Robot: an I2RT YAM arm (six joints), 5 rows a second.
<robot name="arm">
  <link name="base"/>
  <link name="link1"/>
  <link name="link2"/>
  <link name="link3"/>
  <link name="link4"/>
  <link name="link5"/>
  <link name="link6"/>
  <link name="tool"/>
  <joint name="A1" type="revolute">
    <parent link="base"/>
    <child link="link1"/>
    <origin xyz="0 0 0.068" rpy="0 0 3.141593"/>
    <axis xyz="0 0 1"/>
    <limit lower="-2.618" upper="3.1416"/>
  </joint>
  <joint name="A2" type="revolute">
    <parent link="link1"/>
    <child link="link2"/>
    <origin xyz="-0.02 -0.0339 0.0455" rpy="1.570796 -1.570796 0"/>
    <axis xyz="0 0 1"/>
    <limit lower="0" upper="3.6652"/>
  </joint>
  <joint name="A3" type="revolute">
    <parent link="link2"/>
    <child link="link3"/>
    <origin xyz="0 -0.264 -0.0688" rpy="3.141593 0 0"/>
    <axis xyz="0 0 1"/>
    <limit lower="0" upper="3.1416"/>
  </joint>
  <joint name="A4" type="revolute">
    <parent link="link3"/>
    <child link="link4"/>
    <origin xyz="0.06 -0.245 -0.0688" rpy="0 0 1.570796"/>
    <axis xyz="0 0 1"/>
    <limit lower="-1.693" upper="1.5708"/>
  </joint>
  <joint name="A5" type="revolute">
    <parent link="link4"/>
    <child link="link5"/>
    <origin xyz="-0.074 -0.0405 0.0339" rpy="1.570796 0 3.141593"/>
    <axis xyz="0 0 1"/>
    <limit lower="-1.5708" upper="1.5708"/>
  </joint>
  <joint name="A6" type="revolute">
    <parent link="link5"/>
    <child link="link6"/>
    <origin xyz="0.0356 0 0.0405" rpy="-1.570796 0 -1.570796"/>
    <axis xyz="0 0 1"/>
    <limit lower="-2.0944" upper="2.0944"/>
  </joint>
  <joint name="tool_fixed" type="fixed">
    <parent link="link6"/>
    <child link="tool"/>
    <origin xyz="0 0 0" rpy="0 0 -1.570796"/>
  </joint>
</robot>
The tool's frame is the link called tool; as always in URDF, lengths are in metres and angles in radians.
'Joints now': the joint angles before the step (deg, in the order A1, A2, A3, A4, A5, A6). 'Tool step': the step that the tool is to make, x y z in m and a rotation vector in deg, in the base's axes. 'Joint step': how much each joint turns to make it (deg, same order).
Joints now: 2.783 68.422 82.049 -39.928 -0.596 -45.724
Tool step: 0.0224 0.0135 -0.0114 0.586 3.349 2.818
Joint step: 2.566 4.617 1.372 -0.044 -0.608 0.608
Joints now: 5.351 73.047 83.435 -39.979 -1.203 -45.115
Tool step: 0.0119 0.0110 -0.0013 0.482 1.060 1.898
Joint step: 1.974 2.844 2.056 -0.199 -0.233 0.554
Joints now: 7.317 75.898 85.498 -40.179 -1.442 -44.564
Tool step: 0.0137 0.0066 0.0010 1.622 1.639 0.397
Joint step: 0.863 3.495 3.435 -1.292 -0.550 1.805
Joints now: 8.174 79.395 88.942 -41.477 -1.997 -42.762
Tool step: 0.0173 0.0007 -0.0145 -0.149 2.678 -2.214
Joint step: -0.140 3.284 0.198 0.441 1.608 1.329
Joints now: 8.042 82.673 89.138 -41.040 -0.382 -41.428
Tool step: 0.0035 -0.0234 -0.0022 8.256 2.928 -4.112
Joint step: -4.951 0.692 0.700 -1.766 -5.611 6.449
